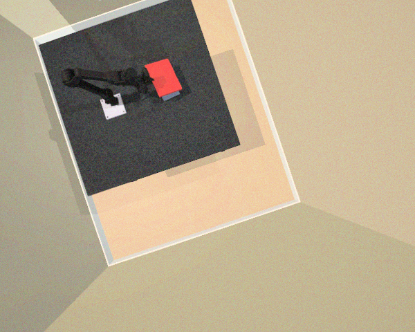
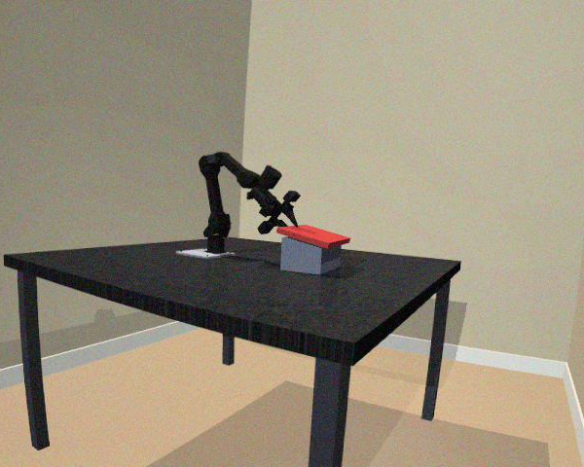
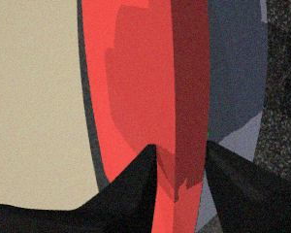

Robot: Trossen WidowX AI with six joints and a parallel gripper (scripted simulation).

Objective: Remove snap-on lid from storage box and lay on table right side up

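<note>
The red lid is 80 mm ahead of my gripper tip, 20 mm to the left of it and 10 mm below it. Round my gripper tip: blue-grey storage box: 70 mm ahead, 10 mm to the left, 70 mm below.
</note>
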